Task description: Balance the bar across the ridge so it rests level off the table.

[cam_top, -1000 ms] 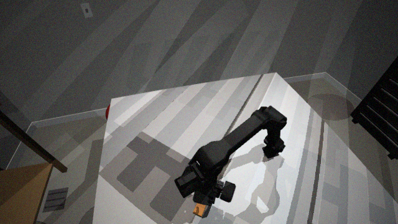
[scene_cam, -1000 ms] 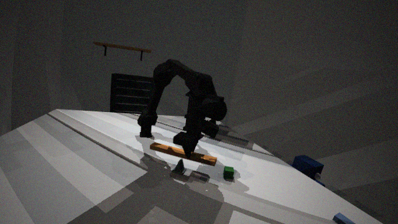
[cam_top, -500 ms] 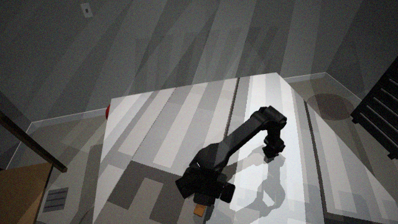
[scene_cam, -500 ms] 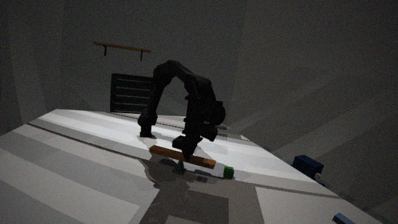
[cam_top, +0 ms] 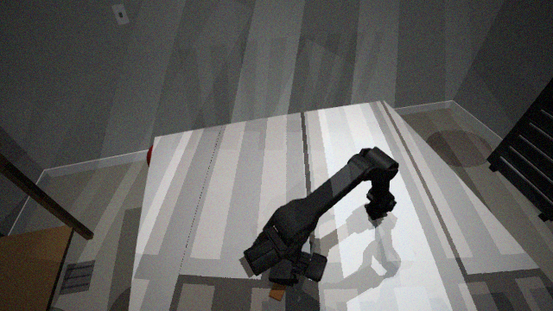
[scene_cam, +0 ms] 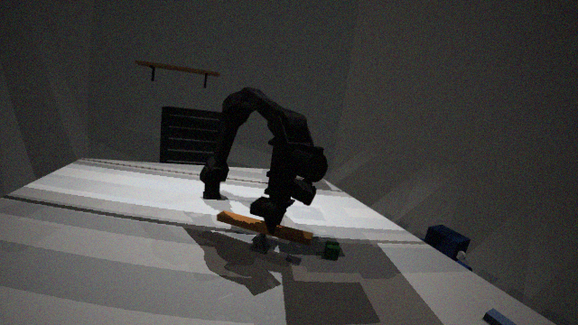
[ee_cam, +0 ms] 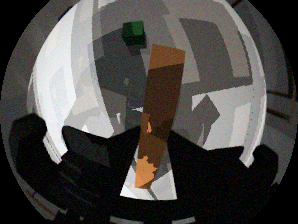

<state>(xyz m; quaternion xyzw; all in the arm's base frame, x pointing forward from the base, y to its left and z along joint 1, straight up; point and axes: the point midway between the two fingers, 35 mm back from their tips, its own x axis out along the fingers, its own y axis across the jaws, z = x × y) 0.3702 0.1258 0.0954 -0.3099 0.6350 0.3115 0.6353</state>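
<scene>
The orange wooden bar lies 2 cm to the right of my gripper tip and 2 cm behind it. The rest, counted from my gripper tip: green cube: 15 cm to the left, 5 cm ahead, 4 cm below.
</scene>
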